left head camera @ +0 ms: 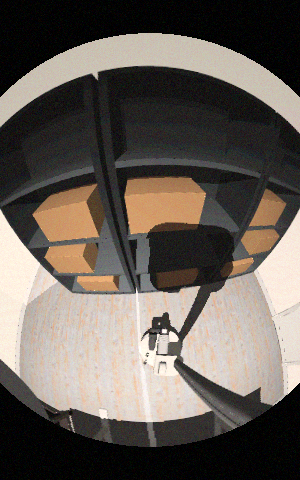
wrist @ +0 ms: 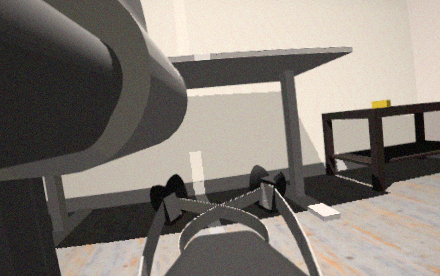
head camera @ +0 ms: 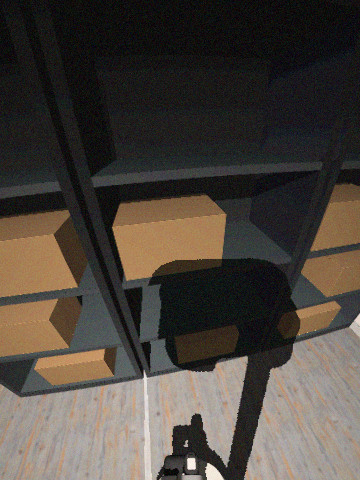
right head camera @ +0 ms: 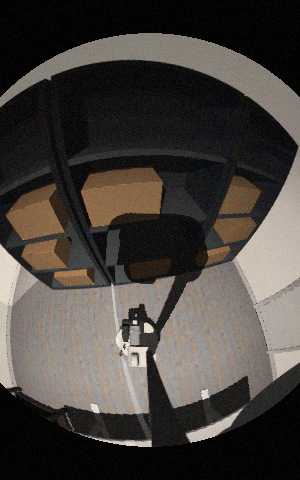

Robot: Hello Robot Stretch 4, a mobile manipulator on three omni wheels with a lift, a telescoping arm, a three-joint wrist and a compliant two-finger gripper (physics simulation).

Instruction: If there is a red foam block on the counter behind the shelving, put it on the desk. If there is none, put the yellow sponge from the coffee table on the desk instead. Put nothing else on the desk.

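Places are measured from the robot's base along level axes (x ahead, y left, z up), in metres.
Where they show: gripper, between the fingertips: (left head camera: 150, 365) (wrist: 217, 185) (right head camera: 125, 356).
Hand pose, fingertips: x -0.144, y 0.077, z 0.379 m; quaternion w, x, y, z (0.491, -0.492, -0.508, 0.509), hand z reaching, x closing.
After its pixels a point has its place.
The yellow sponge (wrist: 381, 104) @[y 1.135, x -1.549, z 0.442 m] lies on the dark brown coffee table (wrist: 376, 150) @[y 0.903, x -1.259, z 0.199 m] at the right of the wrist view. A grey table (wrist: 260, 75) @[y 0.333, x -1.366, z 0.667 m], which looks like the desk, stands left of it; no object shows on the visible part of its top. The dark shelving (head camera: 200, 172) @[y -0.061, x 0.715, z 1.404 m] (left head camera: 150, 162) @[y 0.127, x 0.681, z 1.399 m] (right head camera: 150, 152) @[y -0.099, x 0.721, z 1.399 m] fills much of the head views. The counter behind it and a red foam block do not show. My gripper (wrist: 217, 185) @[y 0.077, x -0.144, z 0.379 m] is open and empty, with its fingers apart, well short of the grey table and the coffee table.
Several cardboard boxes (head camera: 170, 245) @[y 0.058, x 0.713, z 1.120 m] (left head camera: 165, 205) @[y 0.053, x 0.714, z 1.153 m] (right head camera: 122, 195) @[y 0.045, x 0.716, z 1.162 m] stand on the shelves. My robot's shadow falls across the shelving and floor. A small white block (wrist: 324, 211) lies on the floor near the grey table's right leg. Pale walls stand behind both tables.
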